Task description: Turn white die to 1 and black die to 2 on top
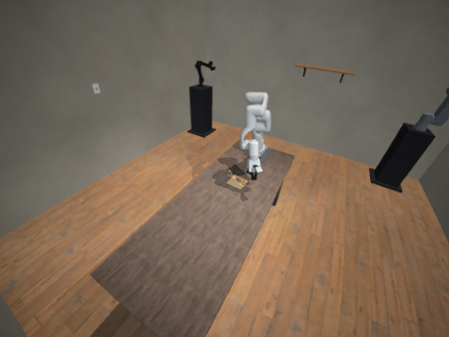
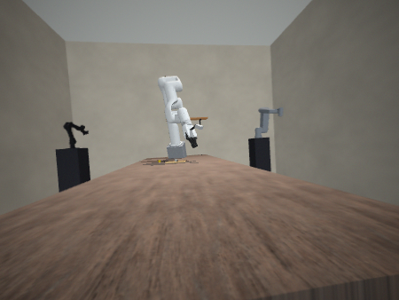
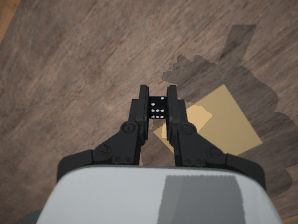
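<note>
My hand is 140 mm to the left of the white die, 110 mm above it and 30 mm past it. From my hand the other things lie so: tan mat 140 mm to the right, 120 mm below; then small yellow die 270 mm to the right, 110 mm below, 90 mm behind; then black die 20 mm below.
</note>
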